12 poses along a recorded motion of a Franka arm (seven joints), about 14 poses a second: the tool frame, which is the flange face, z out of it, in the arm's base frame.
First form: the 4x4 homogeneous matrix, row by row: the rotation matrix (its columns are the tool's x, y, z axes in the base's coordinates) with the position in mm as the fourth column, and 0 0 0 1 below. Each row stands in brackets.
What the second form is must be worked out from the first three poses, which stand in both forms.
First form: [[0.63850 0.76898 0.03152 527.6], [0.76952 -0.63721 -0.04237 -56.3], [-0.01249 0.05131 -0.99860 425.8], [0 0 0 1]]
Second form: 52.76 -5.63 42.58 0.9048 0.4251 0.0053 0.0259
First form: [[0.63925 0.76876 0.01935 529.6], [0.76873 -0.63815 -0.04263 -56.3], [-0.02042 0.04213 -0.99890 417.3], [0 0 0 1]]
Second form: 52.96 -5.63 41.73 0.9050 0.4247 -0.0003 0.0234
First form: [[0.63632 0.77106 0.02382 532.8], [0.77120 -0.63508 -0.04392 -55.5], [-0.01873 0.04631 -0.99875 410.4], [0 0 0 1]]
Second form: 53.28 -5.55 41.04 0.9042 0.4264 0.0014 0.0249
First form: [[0.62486 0.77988 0.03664 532.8], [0.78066 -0.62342 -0.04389 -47.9], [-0.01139 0.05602 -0.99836 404.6], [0 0 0 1]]
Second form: 53.28 -4.79 40.46 0.9009 0.4330 0.0070 0.0277
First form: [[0.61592 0.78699 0.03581 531.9], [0.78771 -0.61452 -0.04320 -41.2], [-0.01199 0.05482 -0.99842 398.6], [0 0 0 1]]
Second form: 53.19 -4.12 39.86 0.8985 0.4382 0.0066 0.0273
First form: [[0.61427 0.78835 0.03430 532.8], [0.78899 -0.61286 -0.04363 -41.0], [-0.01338 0.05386 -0.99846 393.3], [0 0 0 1]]
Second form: 53.28 -4.10 39.33 0.8980 0.4391 0.0058 0.0271
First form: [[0.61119 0.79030 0.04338 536.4], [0.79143 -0.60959 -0.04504 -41.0], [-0.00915 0.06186 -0.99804 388.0], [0 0 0 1]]
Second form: 53.64 -4.10 38.80 0.8971 0.4408 0.0095 0.0298
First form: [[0.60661 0.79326 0.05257 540.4], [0.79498 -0.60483 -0.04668 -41.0], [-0.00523 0.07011 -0.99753 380.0], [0 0 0 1]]
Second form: 54.04 -4.10 38.00 0.8957 0.4433 0.0132 0.0326
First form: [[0.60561 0.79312 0.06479 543.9], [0.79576 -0.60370 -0.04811 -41.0], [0.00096 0.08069 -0.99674 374.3], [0 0 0 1]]
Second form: 54.39 -4.10 37.43 0.8953 0.4437 0.0184 0.0360
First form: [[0.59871 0.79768 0.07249 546.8], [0.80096 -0.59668 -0.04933 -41.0], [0.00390 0.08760 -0.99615 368.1], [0 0 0 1]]
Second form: 54.68 -4.10 36.81 0.8932 0.4474 0.0214 0.0383
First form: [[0.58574 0.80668 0.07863 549.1], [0.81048 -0.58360 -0.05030 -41.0], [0.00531 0.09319 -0.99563 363.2], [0 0 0 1]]
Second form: 54.91 -4.10 36.32 0.8895 0.4545 0.0236 0.0403
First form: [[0.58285 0.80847 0.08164 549.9], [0.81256 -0.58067 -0.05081 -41.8], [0.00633 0.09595 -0.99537 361.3], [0 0 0 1]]
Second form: 54.99 -4.18 36.13 0.8887 0.4560 0.0247 0.0413
